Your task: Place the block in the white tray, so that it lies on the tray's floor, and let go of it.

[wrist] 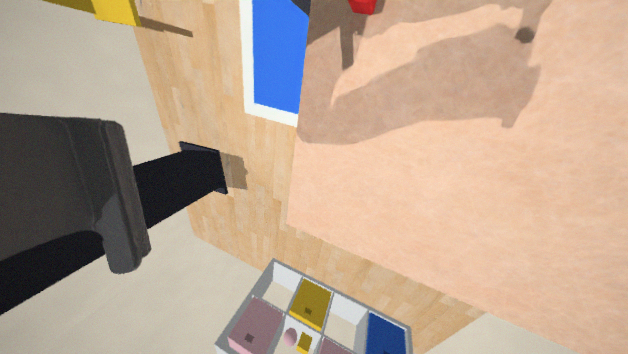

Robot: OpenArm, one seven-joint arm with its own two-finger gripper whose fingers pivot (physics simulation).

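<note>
The red block [362,6] shows at the top edge of the wrist view, right of centre, partly cut off by the frame. It lies on the peach-coloured mat beside dark shadows. It is well away from the one dark finger [122,215] of my gripper that shows, large and close, at the left. The other finger cannot be made out. My gripper is open and does not hold the block. The white tray that the task names cannot be made out in this view.
A blue panel with a white border [248,75] lies on the wooden table at the mat's left edge. A black arm-like part [182,182] reaches the table at left. A yellow object [116,11] is at top left. A grey compartment box [410,335] stands below the table's lower edge.
</note>
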